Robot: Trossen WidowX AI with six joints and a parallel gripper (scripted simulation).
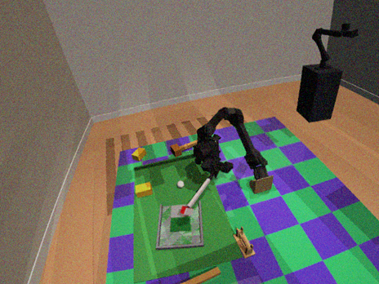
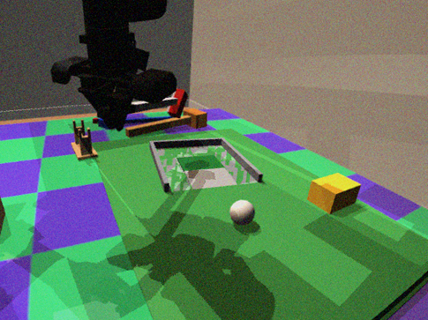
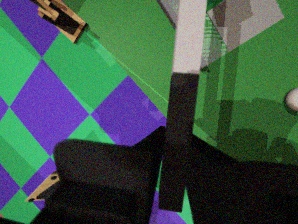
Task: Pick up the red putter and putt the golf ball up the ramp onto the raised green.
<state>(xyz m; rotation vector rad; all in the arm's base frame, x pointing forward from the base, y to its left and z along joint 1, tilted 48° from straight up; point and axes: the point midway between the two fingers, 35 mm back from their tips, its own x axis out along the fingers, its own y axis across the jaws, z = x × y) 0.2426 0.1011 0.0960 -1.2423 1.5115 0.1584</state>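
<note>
My gripper tip is 80 mm short of the red putter, 90 mm to the right of it and 20 mm below it. Round my gripper tip: blue putter (110 mm ahead, 540 mm to the left, 140 mm below); then white golf ball (190 mm ahead, 110 mm to the right, 130 mm below); then wooden stand (70 mm behind, 300 mm to the left, 110 mm below).
</note>
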